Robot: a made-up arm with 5 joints.
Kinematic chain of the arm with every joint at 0, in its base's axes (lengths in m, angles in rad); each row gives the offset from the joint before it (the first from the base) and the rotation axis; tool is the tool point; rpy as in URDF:
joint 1: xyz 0 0 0.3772 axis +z
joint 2: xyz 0 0 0 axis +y
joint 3: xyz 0.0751 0 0.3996 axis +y
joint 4: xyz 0.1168 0 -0.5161 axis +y
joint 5: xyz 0.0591 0 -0.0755 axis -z
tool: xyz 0 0 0 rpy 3.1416 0 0
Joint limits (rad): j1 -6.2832..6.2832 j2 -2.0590..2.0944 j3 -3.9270..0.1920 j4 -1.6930..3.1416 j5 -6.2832..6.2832
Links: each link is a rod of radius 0.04 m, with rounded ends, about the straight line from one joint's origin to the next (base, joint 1, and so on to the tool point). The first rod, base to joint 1, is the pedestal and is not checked.
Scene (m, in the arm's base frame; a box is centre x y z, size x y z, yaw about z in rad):
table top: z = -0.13
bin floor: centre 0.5 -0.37 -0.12 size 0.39 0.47 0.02 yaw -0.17
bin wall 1: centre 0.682 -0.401 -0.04 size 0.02 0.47 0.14 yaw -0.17
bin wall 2: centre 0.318 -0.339 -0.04 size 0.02 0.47 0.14 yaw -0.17
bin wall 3: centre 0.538 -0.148 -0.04 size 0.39 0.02 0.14 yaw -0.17
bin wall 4: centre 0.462 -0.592 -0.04 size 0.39 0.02 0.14 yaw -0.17
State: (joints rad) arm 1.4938 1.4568 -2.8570 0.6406 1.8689
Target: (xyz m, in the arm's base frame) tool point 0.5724 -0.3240 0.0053
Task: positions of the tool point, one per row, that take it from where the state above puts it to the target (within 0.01 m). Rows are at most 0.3 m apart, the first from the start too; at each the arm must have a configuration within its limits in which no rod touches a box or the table.
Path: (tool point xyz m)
1: 0.3645 0.9568 0.3205
2: 0.6068 0.7966 0.2813
3: 0.7756 0.5690 0.2453
4: 0.8527 0.3073 0.2135
5: 0.8347 0.0492 0.1871
6: 0.7332 -0.1702 0.1668
7: 0.5724 -0.3240 0.1531
8: 0.5764 -0.3263 0.0806
9: 0.5724 -0.3240 0.0053

